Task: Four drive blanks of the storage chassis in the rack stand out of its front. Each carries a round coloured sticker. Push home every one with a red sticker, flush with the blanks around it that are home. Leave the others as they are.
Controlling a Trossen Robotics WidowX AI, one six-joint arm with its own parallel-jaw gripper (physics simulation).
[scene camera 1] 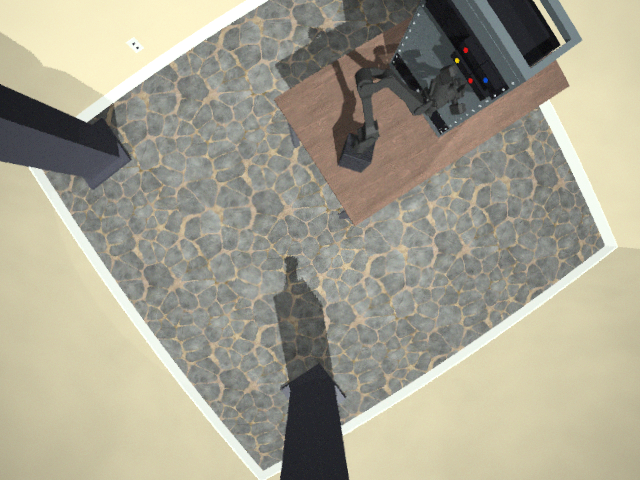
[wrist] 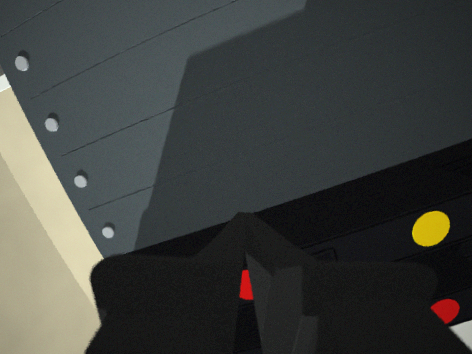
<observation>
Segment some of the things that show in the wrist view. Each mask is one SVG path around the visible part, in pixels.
My gripper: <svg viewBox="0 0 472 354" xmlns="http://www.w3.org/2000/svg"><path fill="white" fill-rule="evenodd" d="M90 272L90 284L101 325L84 354L233 354L244 251L263 354L472 354L472 350L428 306L438 283L437 275L431 268L415 262L318 261L289 242L254 213L238 212L220 233L193 257L116 254L96 263Z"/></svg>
A grey rack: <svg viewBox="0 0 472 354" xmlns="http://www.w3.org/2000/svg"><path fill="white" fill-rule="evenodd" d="M244 251L233 354L263 354ZM0 0L0 66L55 174L103 259L116 254L193 257L207 246L238 212L254 213L289 242L318 261L415 262L425 265L436 273L438 279L436 290L428 306L449 327L472 320L472 0Z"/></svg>
</observation>
